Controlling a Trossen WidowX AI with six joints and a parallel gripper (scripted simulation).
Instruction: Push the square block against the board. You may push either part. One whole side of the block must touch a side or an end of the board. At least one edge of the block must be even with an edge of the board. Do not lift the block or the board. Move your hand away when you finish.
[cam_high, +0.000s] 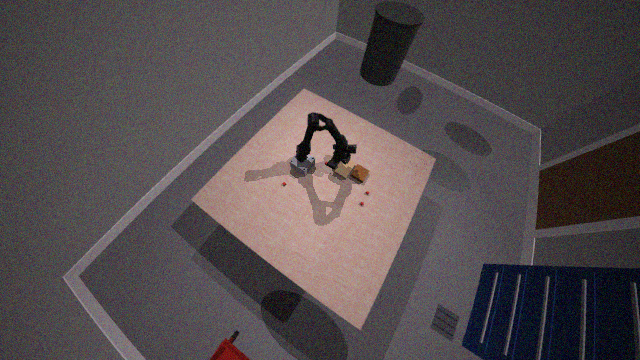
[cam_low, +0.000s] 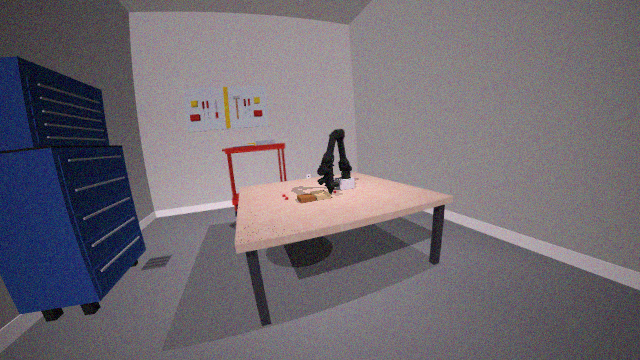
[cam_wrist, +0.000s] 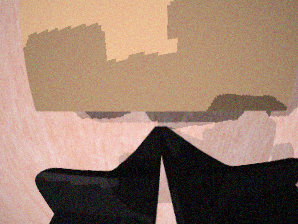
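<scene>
The pale tan flat piece lies 80 mm ahead of my gripper tip, 10 mm to the left of it and 10 mm above it. Also, from my gripper tip: square block: 180 mm ahead, 60 mm to the left, 10 mm above.
</scene>
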